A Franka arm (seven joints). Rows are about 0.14 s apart.
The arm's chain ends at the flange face. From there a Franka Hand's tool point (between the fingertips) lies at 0.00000 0.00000 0.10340 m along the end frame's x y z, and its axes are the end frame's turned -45 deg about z.
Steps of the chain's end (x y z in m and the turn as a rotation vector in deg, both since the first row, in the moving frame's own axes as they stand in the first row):
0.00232 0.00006 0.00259 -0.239 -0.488 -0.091
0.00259 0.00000 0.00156 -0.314 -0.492 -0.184
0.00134 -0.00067 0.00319 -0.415 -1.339 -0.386
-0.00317 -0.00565 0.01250 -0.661 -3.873 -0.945
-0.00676 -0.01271 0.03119 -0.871 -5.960 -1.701
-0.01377 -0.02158 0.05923 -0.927 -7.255 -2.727
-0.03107 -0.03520 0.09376 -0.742 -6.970 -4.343
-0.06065 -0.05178 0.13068 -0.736 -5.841 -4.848
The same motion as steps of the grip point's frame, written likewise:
0.00067 0.00137 0.00259 0.176 -0.514 -0.091
0.00080 0.00161 0.00155 0.126 -0.570 -0.184
-0.00082 -0.00070 0.00316 0.653 -1.240 -0.386
-0.00406 -0.01028 0.01226 2.271 -3.206 -0.945
-0.00459 -0.02012 0.03062 3.598 -4.830 -1.701
-0.00508 -0.03280 0.05839 4.475 -5.786 -2.727
-0.00719 -0.05441 0.09299 4.404 -5.453 -4.343
-0.01492 -0.08564 0.13013 3.610 -4.651 -4.848

